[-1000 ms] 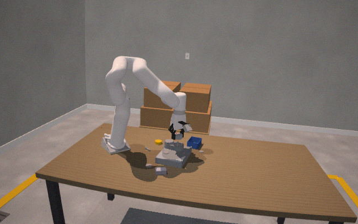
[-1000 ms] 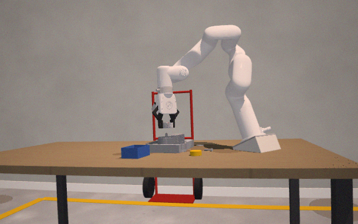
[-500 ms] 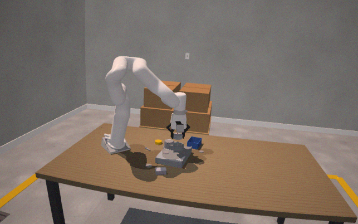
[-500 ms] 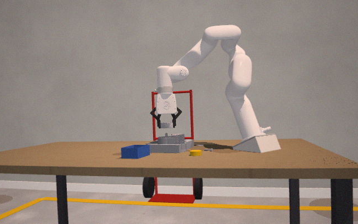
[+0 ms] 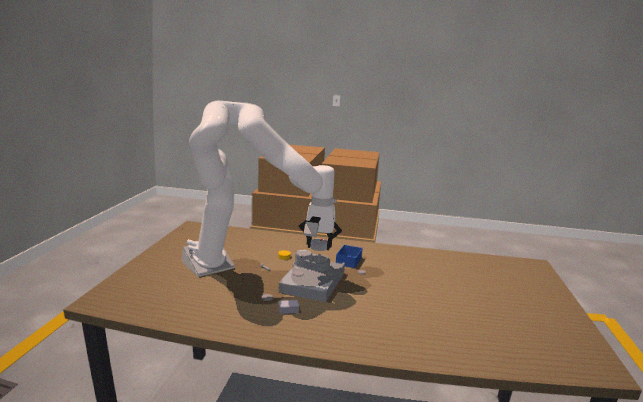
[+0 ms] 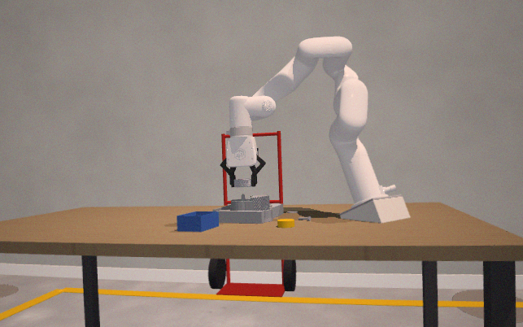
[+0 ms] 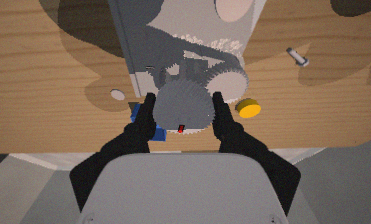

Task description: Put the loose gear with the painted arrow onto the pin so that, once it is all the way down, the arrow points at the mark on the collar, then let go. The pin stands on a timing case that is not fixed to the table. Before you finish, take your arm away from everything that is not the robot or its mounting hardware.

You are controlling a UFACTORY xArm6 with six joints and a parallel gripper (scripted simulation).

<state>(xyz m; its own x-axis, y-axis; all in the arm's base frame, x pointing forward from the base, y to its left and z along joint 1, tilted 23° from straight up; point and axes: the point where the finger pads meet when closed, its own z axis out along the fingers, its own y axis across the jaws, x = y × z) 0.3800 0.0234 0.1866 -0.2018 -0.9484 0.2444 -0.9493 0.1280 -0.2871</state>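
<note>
Right now the toothed gear is right at my hand. The rest, counted from my hand: yellow disc: 13 cm behind, 16 cm to the left, 12 cm below; then blue bin: 13 cm ahead, 15 cm to the left, 12 cm below; then bolt: 20 cm behind, 5 cm to the left, 12 cm below.
</note>
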